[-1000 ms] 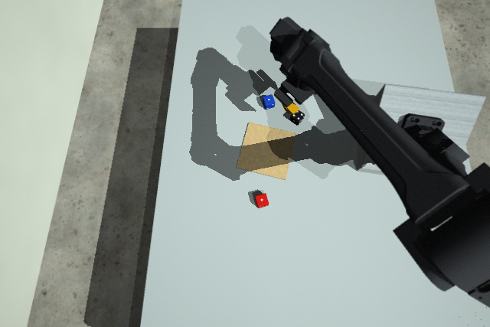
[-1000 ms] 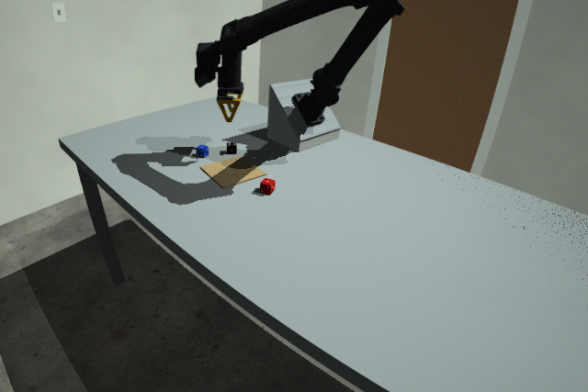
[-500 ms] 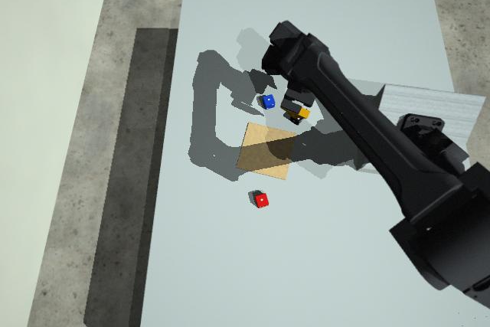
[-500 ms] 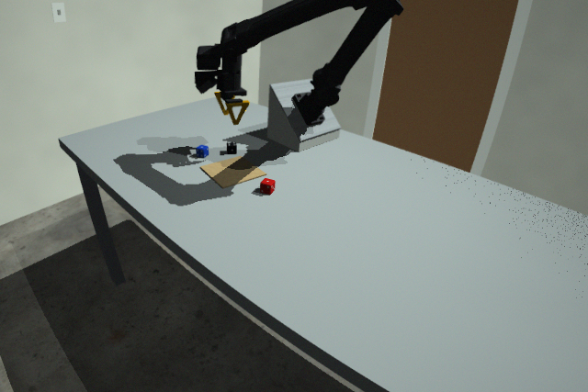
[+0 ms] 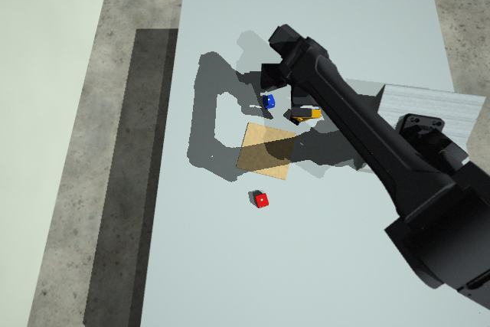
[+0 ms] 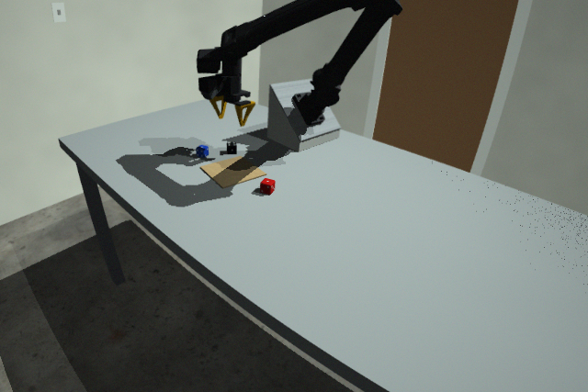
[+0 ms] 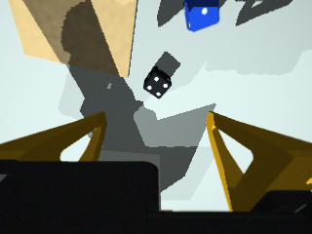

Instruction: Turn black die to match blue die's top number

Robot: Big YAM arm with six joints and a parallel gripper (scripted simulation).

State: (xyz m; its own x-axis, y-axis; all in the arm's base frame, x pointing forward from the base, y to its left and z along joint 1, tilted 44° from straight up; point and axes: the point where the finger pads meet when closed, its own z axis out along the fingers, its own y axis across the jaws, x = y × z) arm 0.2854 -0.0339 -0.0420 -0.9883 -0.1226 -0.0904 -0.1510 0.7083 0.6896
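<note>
My hand is 100 mm above the black die. Also, from my hand: red die 60 mm ahead, 250 mm to the left, 100 mm below; then blue die 90 mm ahead, 40 mm to the right, 100 mm below; then tan mat 70 mm ahead, 110 mm to the left, 110 mm below.
</note>
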